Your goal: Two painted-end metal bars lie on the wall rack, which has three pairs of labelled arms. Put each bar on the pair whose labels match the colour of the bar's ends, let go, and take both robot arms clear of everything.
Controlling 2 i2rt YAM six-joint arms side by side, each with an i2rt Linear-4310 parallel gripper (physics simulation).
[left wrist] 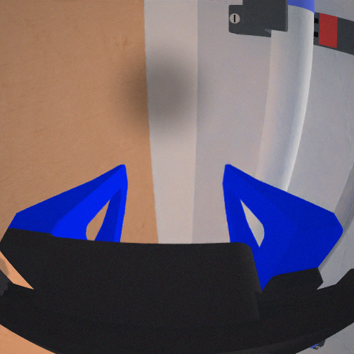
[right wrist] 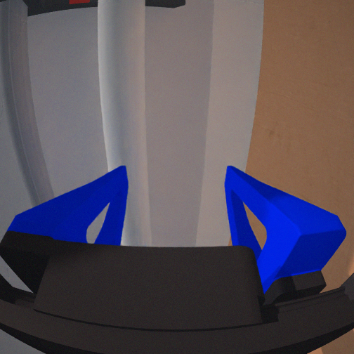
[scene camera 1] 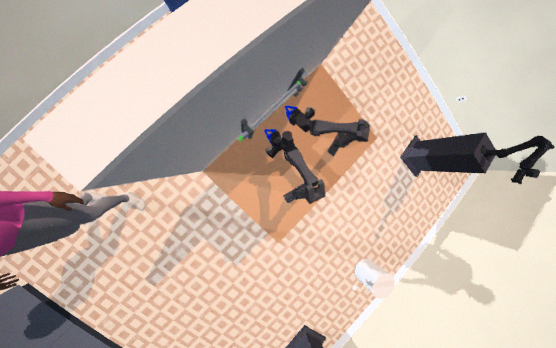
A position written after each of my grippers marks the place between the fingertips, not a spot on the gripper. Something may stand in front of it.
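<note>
My left gripper (left wrist: 174, 173) is in sight, and so is my right gripper (right wrist: 176, 174). I can see a grey wall as well, and the grey wall (right wrist: 177, 48) (left wrist: 232, 69) appears both in the right wrist view and in the left wrist view.
</note>
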